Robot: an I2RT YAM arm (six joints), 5 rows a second.
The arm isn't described. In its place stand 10 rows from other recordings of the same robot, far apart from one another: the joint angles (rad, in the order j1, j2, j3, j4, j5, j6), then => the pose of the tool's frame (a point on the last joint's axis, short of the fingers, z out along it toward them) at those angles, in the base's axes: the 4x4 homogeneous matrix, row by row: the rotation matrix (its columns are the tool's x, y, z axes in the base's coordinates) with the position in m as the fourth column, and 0 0 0 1 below.
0.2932 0.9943 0.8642 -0.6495 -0.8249 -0.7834 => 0.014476 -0.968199 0.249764 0.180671; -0.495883 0.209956 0.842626 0.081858; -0.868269 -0.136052 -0.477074 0.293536; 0 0 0 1
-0.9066 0.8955 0.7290 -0.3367 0.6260 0.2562 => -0.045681 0.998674 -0.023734 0.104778; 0.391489 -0.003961 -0.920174 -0.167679; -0.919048 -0.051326 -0.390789 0.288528; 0 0 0 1
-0.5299 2.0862 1.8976 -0.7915 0.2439 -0.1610 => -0.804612 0.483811 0.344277 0.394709; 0.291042 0.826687 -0.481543 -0.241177; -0.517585 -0.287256 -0.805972 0.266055; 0 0 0 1
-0.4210 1.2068 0.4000 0.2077 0.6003 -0.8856 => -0.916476 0.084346 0.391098 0.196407; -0.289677 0.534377 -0.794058 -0.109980; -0.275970 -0.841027 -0.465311 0.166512; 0 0 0 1
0.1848 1.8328 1.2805 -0.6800 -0.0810 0.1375 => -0.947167 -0.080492 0.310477 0.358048; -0.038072 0.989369 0.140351 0.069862; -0.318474 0.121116 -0.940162 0.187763; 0 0 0 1
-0.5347 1.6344 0.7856 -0.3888 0.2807 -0.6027 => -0.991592 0.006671 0.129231 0.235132; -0.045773 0.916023 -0.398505 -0.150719; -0.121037 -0.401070 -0.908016 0.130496; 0 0 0 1
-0.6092 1.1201 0.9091 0.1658 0.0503 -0.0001 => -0.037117 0.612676 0.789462 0.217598; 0.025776 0.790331 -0.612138 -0.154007; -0.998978 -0.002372 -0.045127 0.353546; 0 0 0 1
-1.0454 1.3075 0.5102 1.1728 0.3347 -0.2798 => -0.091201 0.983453 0.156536 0.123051; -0.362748 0.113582 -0.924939 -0.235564; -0.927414 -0.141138 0.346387 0.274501; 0 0 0 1
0.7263 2.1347 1.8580 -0.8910 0.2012 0.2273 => -0.803454 -0.421897 0.420077 0.345563; -0.418356 0.902095 0.105842 0.297440; -0.423604 -0.090703 -0.901295 0.227261; 0 0 0 1
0.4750 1.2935 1.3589 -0.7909 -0.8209 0.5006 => -0.900929 -0.417387 0.118809 0.220903; -0.095482 0.457717 0.883956 0.142898; -0.423333 0.785037 -0.452224 0.378101; 0 0 0 1
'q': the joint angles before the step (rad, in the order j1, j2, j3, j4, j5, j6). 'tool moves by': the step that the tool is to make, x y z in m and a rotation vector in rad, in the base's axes. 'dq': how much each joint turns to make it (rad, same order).
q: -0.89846 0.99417 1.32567 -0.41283 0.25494 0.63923
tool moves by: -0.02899 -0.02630 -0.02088 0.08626 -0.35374 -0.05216
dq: -0.22584 -0.02928 -0.13515 0.16711 -0.19025 0.34055
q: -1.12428 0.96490 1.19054 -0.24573 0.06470 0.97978
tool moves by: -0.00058 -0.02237 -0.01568 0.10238 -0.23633 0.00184
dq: -0.05532 0.04749 -0.04765 0.08920 -0.06312 0.25629
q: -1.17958 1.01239 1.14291 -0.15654 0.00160 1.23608
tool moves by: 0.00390 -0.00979 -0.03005 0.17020 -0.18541 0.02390
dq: -0.00775 0.01536 -0.08135 0.01394 -0.04763 0.23326
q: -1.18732 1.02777 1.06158 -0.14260 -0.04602 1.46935
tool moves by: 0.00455 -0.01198 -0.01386 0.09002 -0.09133 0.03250
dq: -0.00916 0.04283 -0.01845 0.01969 -0.05662 0.11206
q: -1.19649 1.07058 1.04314 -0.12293 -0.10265 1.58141
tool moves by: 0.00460 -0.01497 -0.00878 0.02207 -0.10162 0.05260
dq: -0.01538 0.05225 -0.02143 0.10291 -0.08131 0.09358
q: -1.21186 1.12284 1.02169 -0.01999 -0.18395 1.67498
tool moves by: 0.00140 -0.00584 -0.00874 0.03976 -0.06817 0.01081
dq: -0.00614 0.01996 -0.02458 0.04603 -0.02617 0.07663
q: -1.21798 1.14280 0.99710 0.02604 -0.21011 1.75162
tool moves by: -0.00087 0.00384 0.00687 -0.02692 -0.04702 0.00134
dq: 0.00151 -0.01683 -0.00312 0.03528 -0.00314 0.03544
